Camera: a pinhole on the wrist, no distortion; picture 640 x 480 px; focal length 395.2 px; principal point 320.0 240.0 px. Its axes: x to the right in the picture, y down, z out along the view. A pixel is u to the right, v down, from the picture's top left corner.
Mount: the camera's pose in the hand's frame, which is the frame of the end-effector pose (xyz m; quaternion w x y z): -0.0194 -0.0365 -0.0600 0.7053 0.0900 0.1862 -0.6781
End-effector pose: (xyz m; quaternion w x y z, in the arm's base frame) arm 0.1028 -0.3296 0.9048 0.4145 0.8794 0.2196 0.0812
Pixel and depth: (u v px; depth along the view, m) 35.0 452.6 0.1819
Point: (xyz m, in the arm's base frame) 0.2472 -0.3959 0.8246
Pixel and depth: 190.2 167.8 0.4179
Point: 0.1707 -0.5723 0.6029
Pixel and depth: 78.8 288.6 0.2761
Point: 0.2358 -0.4911 0.7526
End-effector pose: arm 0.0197 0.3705 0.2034 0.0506 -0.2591 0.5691 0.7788
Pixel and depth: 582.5 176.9 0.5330
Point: 0.1500 0.8496 -0.2104
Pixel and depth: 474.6 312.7 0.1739
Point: 0.0246 0.4819 0.0607
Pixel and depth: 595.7 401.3 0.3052
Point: -0.0234 0.5675 -0.1320
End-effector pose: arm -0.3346 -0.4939 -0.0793 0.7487 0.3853 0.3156 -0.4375
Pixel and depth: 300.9 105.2 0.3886
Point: -0.4889 -0.7827 0.1068
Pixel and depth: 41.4 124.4 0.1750
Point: -0.3264 -0.6035 0.0385
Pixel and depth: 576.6 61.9 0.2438
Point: -0.6109 -0.6451 -0.0312
